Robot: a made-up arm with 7 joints. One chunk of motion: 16 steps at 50 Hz.
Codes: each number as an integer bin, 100 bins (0 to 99) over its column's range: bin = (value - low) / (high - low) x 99, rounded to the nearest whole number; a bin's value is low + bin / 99 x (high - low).
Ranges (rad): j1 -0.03..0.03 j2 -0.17..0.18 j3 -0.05..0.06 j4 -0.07..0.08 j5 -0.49..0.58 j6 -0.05..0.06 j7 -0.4..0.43
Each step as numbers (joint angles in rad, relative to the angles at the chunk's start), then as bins.
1 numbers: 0.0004 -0.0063 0.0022 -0.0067 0.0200 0.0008 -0.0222
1 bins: 50 46 47 42 47 46 45
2 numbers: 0.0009 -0.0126 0.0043 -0.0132 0.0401 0.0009 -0.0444
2 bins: 51 45 49 37 49 46 42
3 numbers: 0.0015 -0.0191 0.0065 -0.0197 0.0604 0.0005 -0.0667
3 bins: 52 43 51 33 51 45 40
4 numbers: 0.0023 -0.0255 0.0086 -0.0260 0.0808 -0.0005 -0.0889
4 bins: 53 41 53 29 53 45 37
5 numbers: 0.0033 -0.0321 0.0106 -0.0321 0.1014 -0.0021 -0.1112
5 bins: 55 39 55 25 55 43 34
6 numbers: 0.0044 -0.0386 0.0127 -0.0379 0.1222 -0.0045 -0.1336
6 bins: 57 37 56 21 57 41 32
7 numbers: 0.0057 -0.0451 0.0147 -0.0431 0.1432 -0.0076 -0.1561
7 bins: 59 35 58 18 59 38 29
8 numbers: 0.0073 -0.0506 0.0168 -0.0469 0.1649 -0.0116 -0.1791
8 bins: 62 34 60 15 61 35 26
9 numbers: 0.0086 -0.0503 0.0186 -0.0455 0.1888 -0.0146 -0.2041
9 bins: 64 34 62 16 63 32 23
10 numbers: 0.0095 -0.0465 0.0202 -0.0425 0.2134 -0.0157 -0.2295
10 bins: 65 35 63 18 65 31 20
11 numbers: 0.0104 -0.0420 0.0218 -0.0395 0.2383 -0.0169 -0.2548
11 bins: 67 36 65 20 67 30 17
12 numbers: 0.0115 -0.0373 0.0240 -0.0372 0.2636 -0.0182 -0.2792
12 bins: 68 38 67 22 70 29 14
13 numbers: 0.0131 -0.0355 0.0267 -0.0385 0.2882 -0.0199 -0.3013
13 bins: 71 38 69 21 72 27 12
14 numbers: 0.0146 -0.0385 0.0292 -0.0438 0.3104 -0.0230 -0.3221
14 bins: 74 37 71 17 74 24 9
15 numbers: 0.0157 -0.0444 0.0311 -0.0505 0.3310 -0.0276 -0.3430
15 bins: 75 36 73 13 76 20 7
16 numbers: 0.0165 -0.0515 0.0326 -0.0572 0.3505 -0.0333 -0.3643
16 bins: 77 34 74 8 78 15 4
